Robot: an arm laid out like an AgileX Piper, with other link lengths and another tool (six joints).
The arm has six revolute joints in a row. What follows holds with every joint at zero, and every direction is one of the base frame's.
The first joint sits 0.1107 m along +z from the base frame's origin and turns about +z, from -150 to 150 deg.
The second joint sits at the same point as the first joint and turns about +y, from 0 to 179.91 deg.
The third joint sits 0.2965 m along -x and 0.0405 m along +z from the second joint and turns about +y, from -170 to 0 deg.
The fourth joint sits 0.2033 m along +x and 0.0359 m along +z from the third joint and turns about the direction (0.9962, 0, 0.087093), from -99.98 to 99.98 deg.
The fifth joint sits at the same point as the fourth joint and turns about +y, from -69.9 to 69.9 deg.
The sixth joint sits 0.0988 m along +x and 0.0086 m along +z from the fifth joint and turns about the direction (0.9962, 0, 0.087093), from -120 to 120 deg.
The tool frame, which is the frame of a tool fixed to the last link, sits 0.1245 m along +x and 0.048 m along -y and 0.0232 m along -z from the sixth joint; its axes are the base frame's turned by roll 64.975, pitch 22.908 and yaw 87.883 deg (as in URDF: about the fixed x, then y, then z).
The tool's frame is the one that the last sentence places.
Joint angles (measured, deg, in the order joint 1, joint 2, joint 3, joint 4, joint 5, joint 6), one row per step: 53.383 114.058 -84.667 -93.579 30.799 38.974; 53.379 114.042 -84.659 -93.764 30.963 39.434; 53.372 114.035 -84.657 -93.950 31.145 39.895; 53.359 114.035 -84.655 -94.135 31.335 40.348; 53.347 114.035 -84.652 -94.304 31.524 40.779; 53.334 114.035 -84.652 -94.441 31.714 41.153; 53.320 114.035 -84.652 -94.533 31.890 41.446; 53.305 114.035 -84.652 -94.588 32.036 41.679; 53.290 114.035 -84.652 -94.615 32.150 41.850; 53.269 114.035 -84.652 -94.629 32.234 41.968; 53.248 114.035 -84.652 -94.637 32.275 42.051; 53.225 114.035 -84.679 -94.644 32.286 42.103; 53.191 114.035 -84.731 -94.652 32.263 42.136; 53.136 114.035 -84.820 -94.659 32.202 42.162; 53.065 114.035 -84.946 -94.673 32.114 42.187
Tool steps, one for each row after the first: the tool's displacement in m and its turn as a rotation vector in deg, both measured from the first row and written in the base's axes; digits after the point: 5 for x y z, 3 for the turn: 0.00014 -0.00073 0.00040 0.281 -0.047 -0.226; 0.00032 -0.00152 0.00079 0.558 -0.101 -0.470; 0.00055 -0.00237 0.00114 0.823 -0.158 -0.724; 0.00077 -0.00321 0.00145 1.077 -0.210 -0.975; 0.00099 -0.00406 0.00176 1.301 -0.261 -1.221; 0.00119 -0.00487 0.00200 1.481 -0.301 -1.449; 0.00137 -0.00559 0.00215 1.633 -0.323 -1.647; 0.00152 -0.00619 0.00223 1.750 -0.332 -1.807; 0.00168 -0.00671 0.00229 1.833 -0.338 -1.936; 0.00181 -0.00705 0.00229 1.895 -0.333 -2.017; 0.00197 -0.00725 0.00245 1.958 -0.342 -2.063; 0.00220 -0.00735 0.00273 2.029 -0.359 -2.083; 0.00255 -0.00742 0.00318 2.131 -0.385 -2.087; 0.00302 -0.00744 0.00384 2.264 -0.427 -2.080
